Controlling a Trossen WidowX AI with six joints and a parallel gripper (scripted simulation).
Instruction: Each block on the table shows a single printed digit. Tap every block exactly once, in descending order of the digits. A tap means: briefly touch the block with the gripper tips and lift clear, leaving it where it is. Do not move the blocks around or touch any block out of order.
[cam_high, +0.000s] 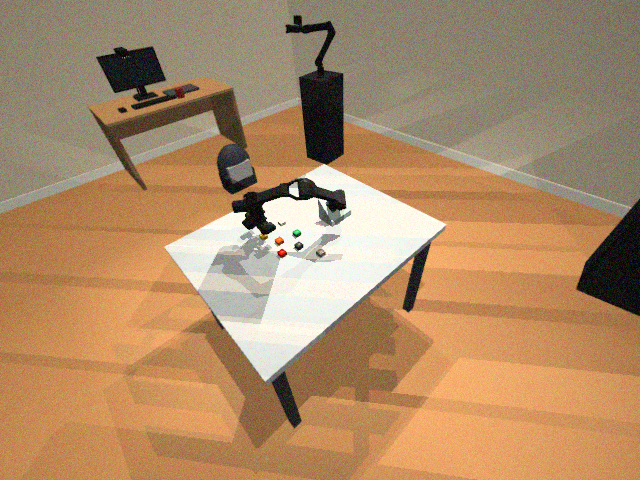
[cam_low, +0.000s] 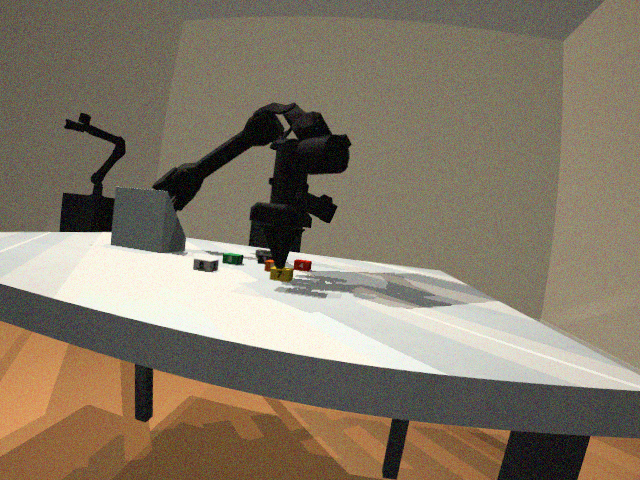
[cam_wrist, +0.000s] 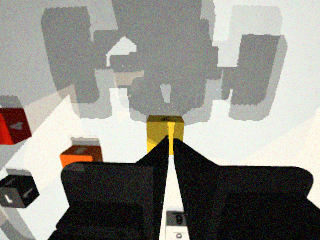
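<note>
The yellow block is 1 cm below my gripper tip. The rest, counted from my gripper tip: orange block: 2 cm behind, 9 cm to the left, 1 cm below; then white block: 13 cm behind, 1 cm below; then red block: 3 cm ahead, 17 cm to the left, 1 cm below.
</note>
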